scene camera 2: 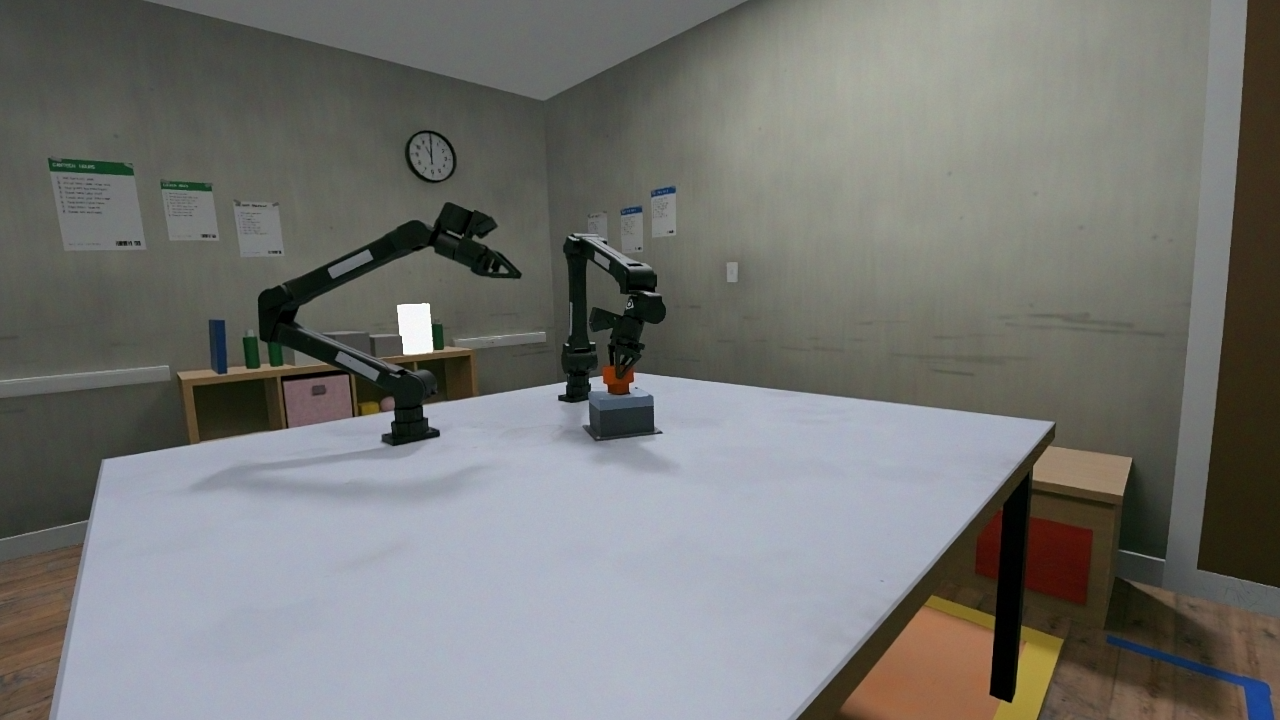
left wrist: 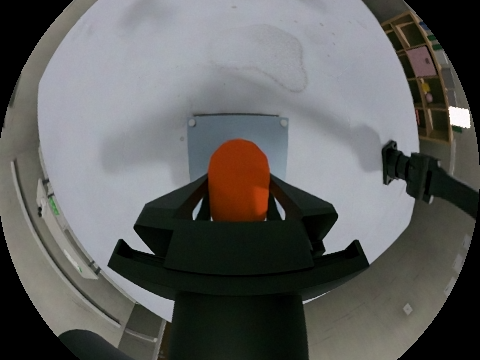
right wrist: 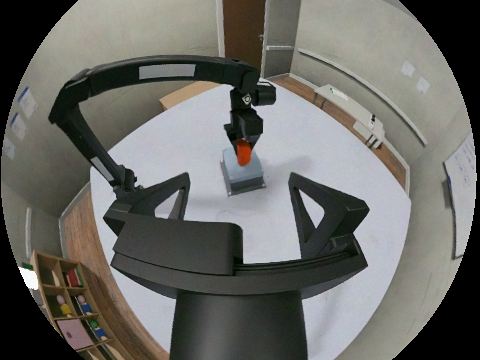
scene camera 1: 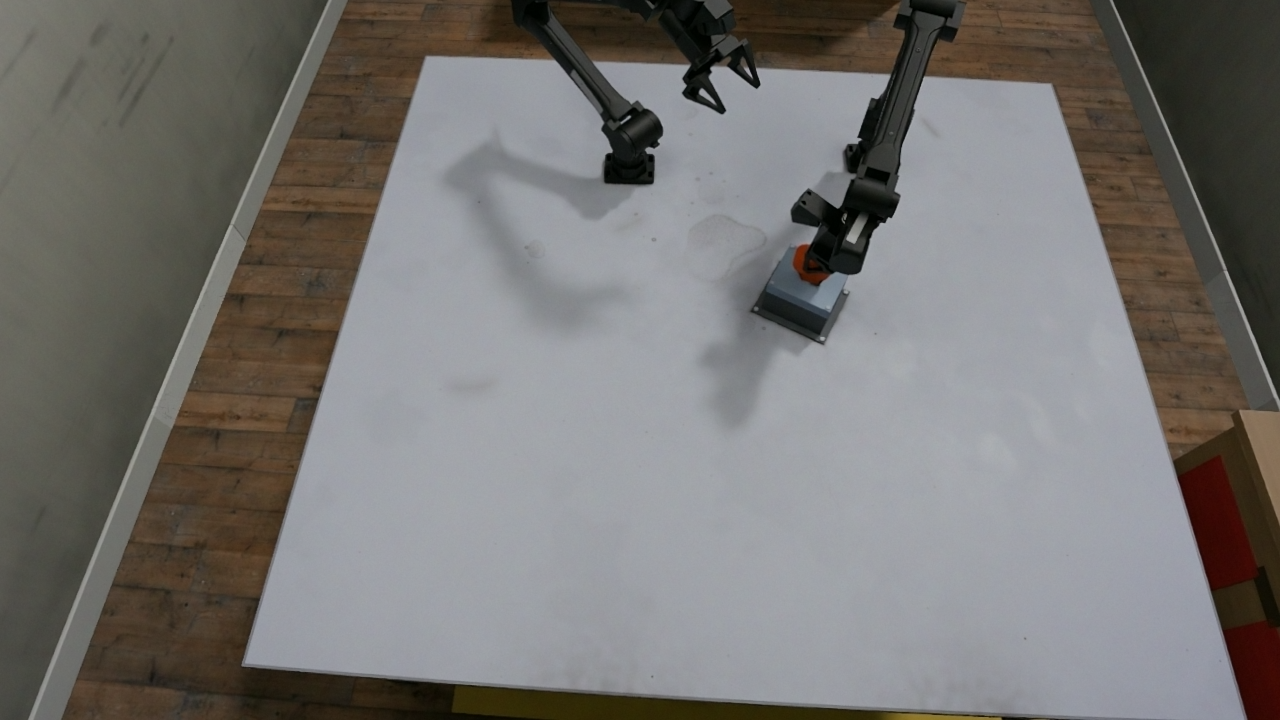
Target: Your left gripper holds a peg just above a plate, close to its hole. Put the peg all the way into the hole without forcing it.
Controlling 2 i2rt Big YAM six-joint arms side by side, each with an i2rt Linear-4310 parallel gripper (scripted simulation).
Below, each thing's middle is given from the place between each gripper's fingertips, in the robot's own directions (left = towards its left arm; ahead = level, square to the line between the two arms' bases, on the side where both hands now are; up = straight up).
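The blue-grey plate (scene camera 1: 787, 285) is 190 mm ahead of my right hand (scene camera 1: 741, 99), 160 mm to the left of it and 320 mm below it. The orange peg (left wrist: 238, 174) is likewise 190 mm ahead of that hand and 160 mm to the left of it, but 270 mm below it.
As for my left gripper (scene camera 2: 616, 377), the peg is 20 mm below it. The gripper itself is 70 mm above the plate and 10 mm to the right of it.
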